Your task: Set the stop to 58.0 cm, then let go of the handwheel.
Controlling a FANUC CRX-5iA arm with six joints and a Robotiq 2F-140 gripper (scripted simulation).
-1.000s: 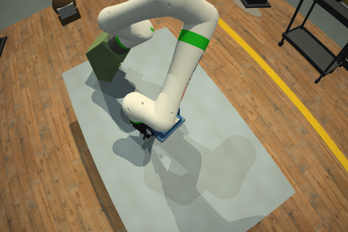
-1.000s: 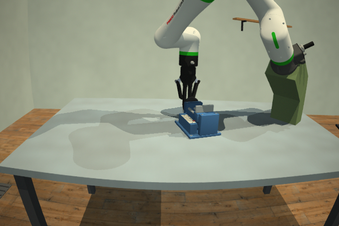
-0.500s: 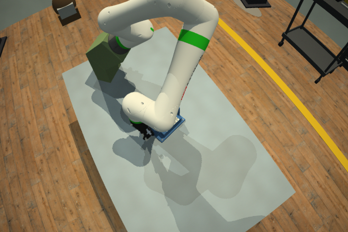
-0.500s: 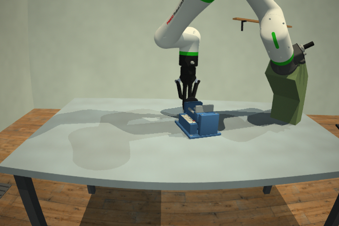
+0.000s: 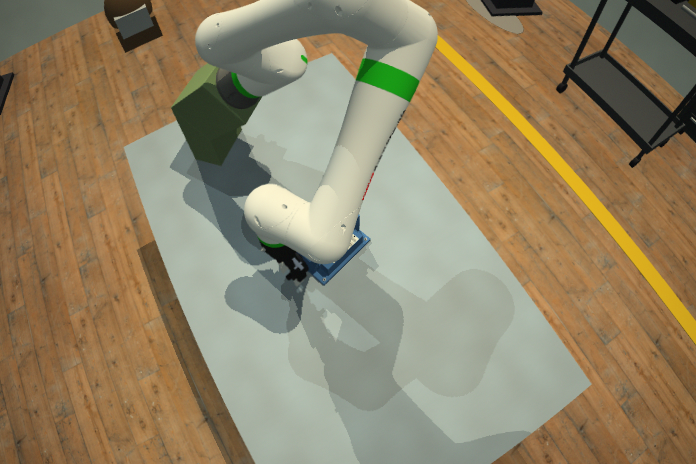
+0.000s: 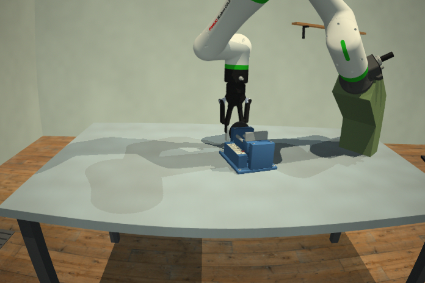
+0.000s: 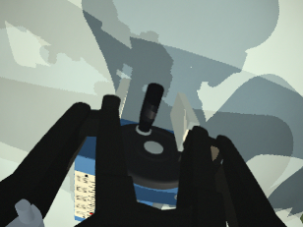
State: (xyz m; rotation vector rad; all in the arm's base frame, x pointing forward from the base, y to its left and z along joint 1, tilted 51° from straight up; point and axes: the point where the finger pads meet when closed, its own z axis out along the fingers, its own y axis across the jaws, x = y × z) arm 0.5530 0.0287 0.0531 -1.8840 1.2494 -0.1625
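The black handwheel lies 1 cm to the left of my hand, 1 cm below it and 1 cm behind it. Round my hand: stop block: 15 cm to the left, 11 cm behind, 3 cm above.
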